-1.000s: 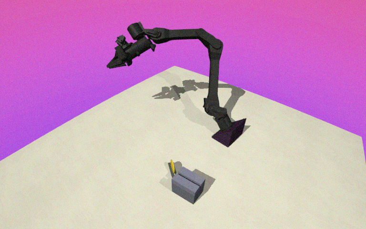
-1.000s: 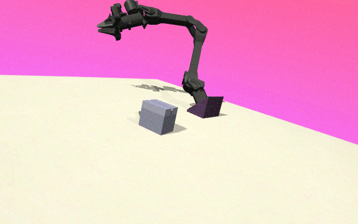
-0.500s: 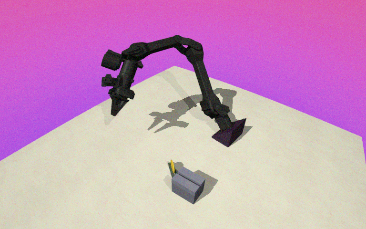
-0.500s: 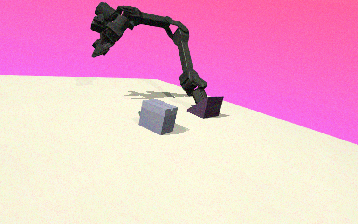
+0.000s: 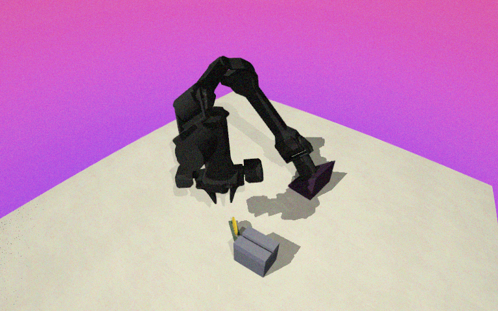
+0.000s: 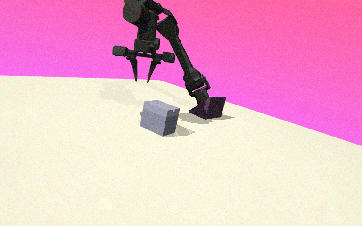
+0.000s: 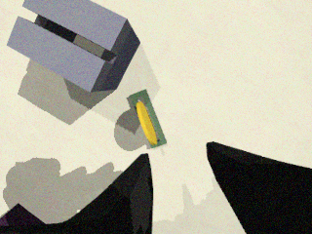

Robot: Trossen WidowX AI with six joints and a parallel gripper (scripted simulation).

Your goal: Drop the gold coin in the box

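Right now my gripper tip is 10 mm past the gold coin, 20 mm to the right of it and 90 mm above it.
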